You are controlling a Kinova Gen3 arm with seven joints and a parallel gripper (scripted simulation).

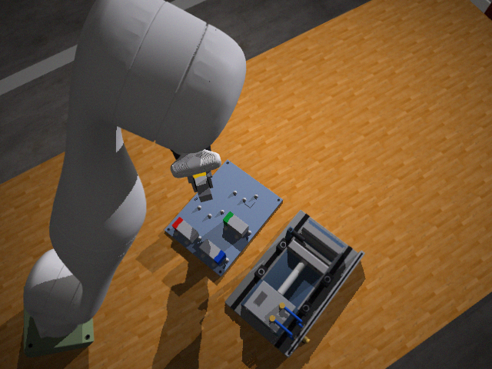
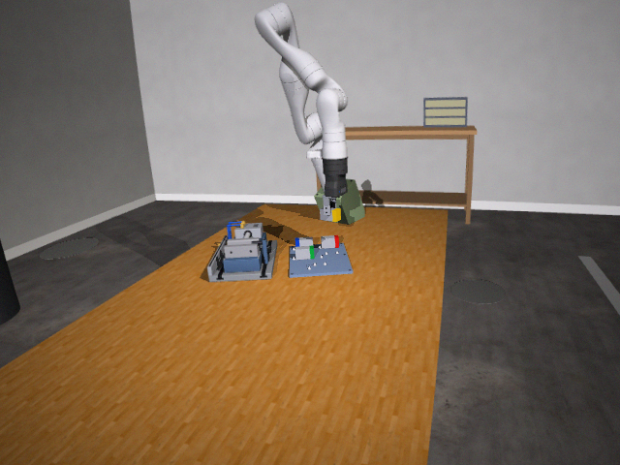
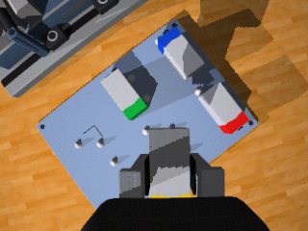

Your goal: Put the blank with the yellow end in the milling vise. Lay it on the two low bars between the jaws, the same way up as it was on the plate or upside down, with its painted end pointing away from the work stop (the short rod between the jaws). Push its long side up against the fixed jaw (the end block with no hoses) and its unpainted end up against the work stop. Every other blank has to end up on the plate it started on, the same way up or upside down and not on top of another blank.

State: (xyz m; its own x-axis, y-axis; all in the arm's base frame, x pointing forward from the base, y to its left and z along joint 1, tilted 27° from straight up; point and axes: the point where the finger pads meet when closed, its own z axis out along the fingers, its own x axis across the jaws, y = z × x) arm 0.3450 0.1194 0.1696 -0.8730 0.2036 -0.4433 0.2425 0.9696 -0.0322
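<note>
Now: the yellow-ended blank 20 mm below my hand. From my hand the other things lie so: blue plate: 170 mm below, 40 mm to the right, 20 mm ahead; red-ended blank: 140 mm below, 80 mm behind, 30 mm to the right; green-ended blank: 140 mm below, 80 mm to the right, 30 mm ahead.
</note>
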